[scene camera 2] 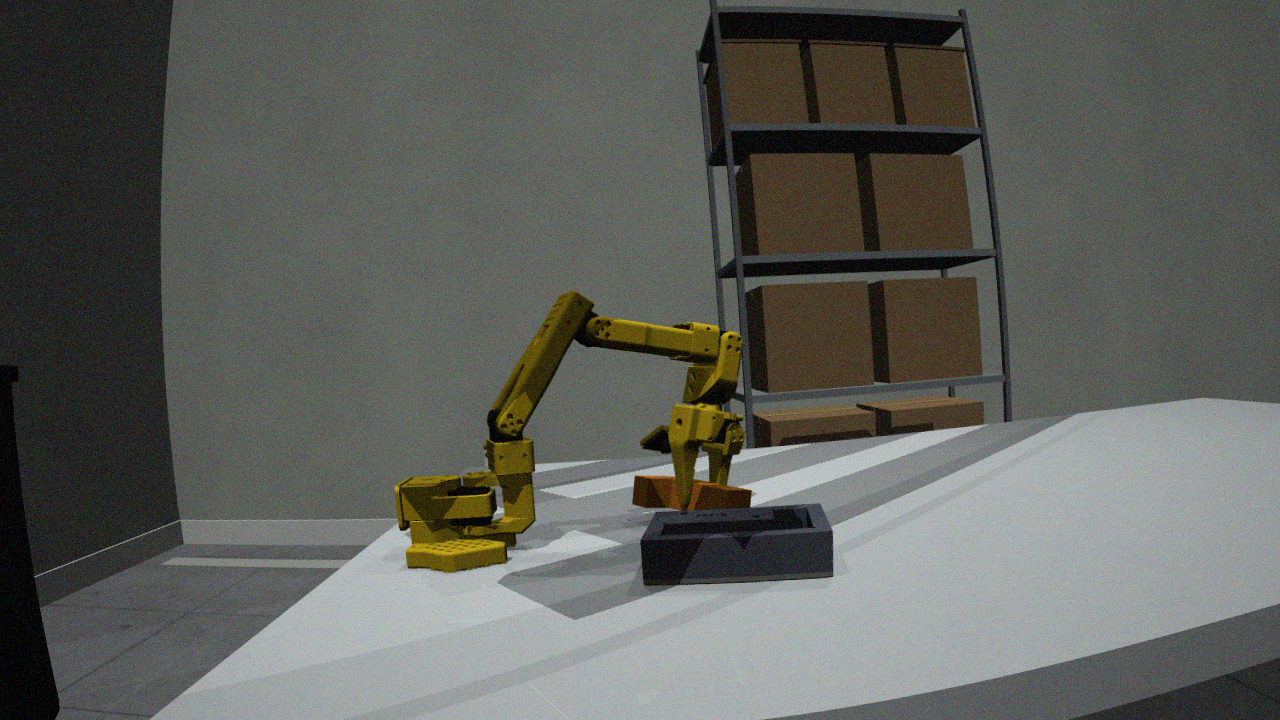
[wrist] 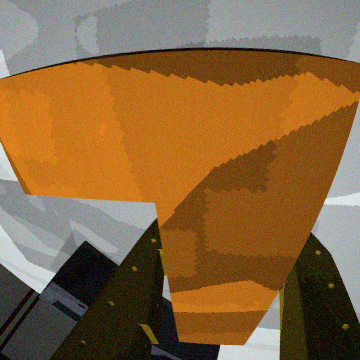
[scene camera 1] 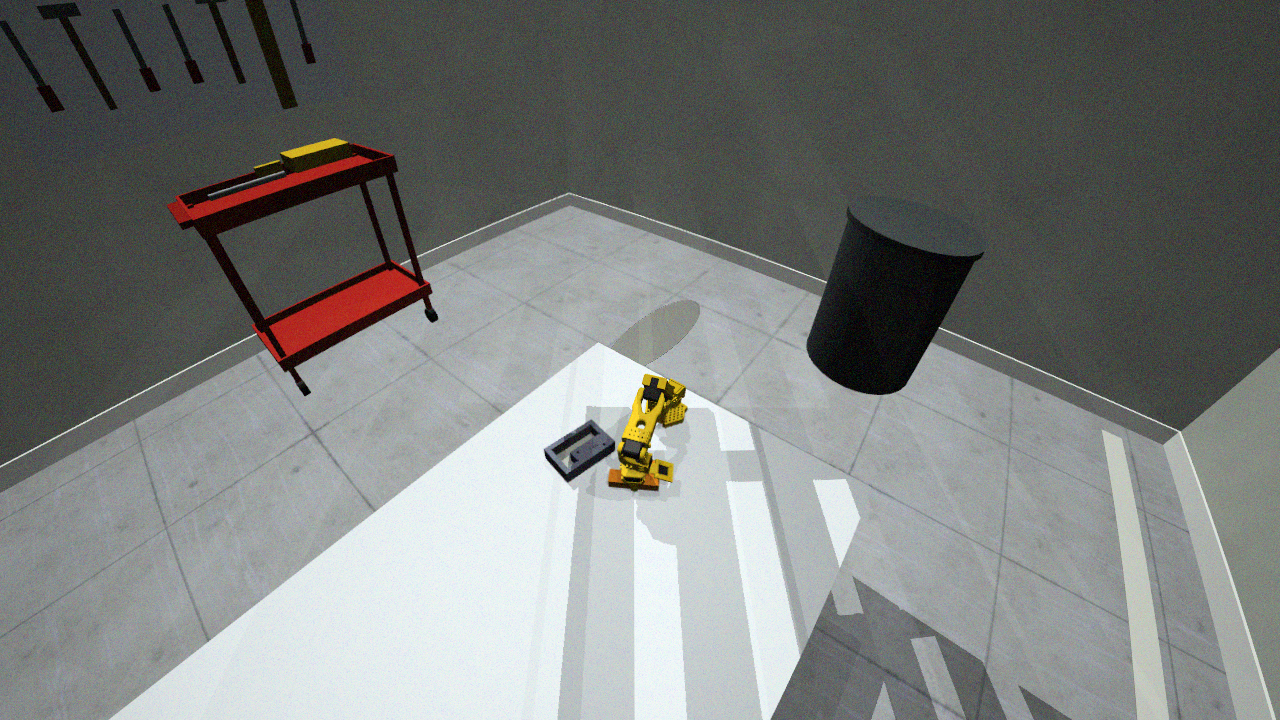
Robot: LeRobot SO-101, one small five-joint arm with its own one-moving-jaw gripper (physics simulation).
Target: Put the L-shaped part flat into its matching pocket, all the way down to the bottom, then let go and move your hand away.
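Places are measured from the arm's base along level axes (x right, y ahead, z up), in centimetres.
Pixels of known places: hand, its tool point: [scene camera 2: 686, 503] [wrist: 177, 223] [scene camera 1: 636, 474]; arm's base, origin of its link: [scene camera 2: 484, 554].
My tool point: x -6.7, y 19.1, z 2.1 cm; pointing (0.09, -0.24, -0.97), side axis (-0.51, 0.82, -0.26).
Note:
Ahead of a thing's pixels: the offset from my tool point to its middle. Level surfaces: height alone.
The orange L-shaped part {dx +0.3, dy +0.3, dz +0.6 cm} [scene camera 1: 617, 480] [scene camera 2: 656, 491] [wrist: 125, 125] is held between the jaws of my gripper [scene camera 1: 634, 479] [scene camera 2: 701, 494] [wrist: 234, 229]. In the wrist view the jaws press on both sides of its narrower arm, and its wider arm reaches to the left beyond the tips. The dark grey block with the pocket {dx +14.6, dy +2.6, dz -0.3 cm} [scene camera 1: 590, 461] [scene camera 2: 778, 559] [wrist: 20, 320] sits on the table beside the part. In scene camera 2 the part is behind the block, outside the pocket, and looks slightly above the table. The jaws hide some of the part, and the pocket's full outline is hidden.
The white table {dz -2.1 cm} [scene camera 1: 402, 582] [scene camera 2: 939, 555] bears the arm and the block. The arm's yellow base [scene camera 2: 456, 554] stands to the left of the block in scene camera 2. A red cart [scene camera 1: 295, 198], a black barrel [scene camera 1: 886, 304] and a shelf rack [scene camera 2: 850, 137] stand away from the table.

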